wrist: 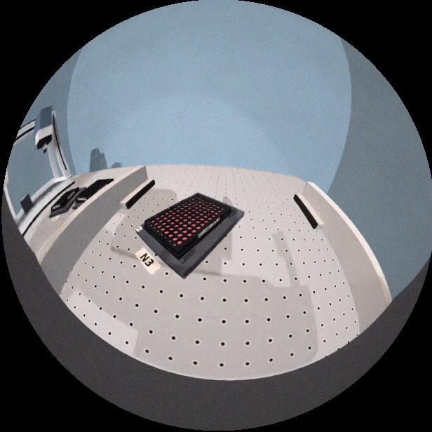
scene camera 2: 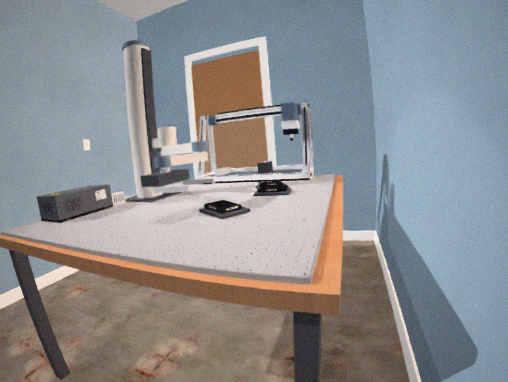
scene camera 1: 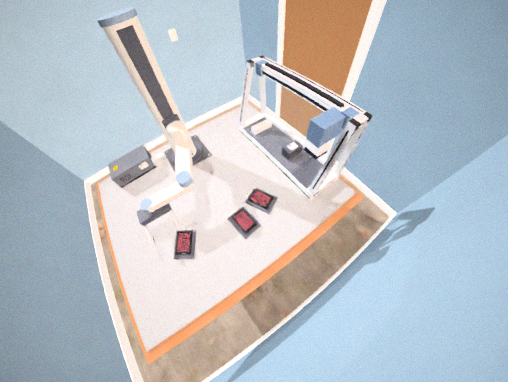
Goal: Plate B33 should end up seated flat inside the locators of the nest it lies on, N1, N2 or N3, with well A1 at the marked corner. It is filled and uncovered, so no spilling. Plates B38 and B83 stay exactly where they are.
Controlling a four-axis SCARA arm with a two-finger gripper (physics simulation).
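A dark plate with red-filled wells (scene camera 1: 184,242) (scene camera 2: 223,205) (wrist: 187,220) lies on the dark nest N3 (scene camera 1: 184,257) (scene camera 2: 242,210) (wrist: 182,269). Its printed code is too small to read, and I cannot tell whether it sits fully inside the locators. Two more filled plates lie on nests farther right in scene camera 1, one plate (scene camera 1: 244,220) nearer and another plate (scene camera 1: 261,198) behind it; their codes are unreadable. My gripper (scene camera 1: 169,233) (scene camera 2: 201,185) (wrist: 224,178) is open and empty, raised above the table behind N3. In the wrist view the N3 plate lies turned relative to the fingers.
A gantry frame (scene camera 1: 305,89) (scene camera 2: 245,111) stands on the dark deck at the back right. A grey box (scene camera 1: 132,167) (scene camera 2: 75,201) stands on the left of the table (scene camera 1: 210,290) (scene camera 2: 200,245). The arm's column (scene camera 1: 142,70) (scene camera 2: 136,115) rises behind the gripper. The N3 label (wrist: 147,260) lies beside its nest.
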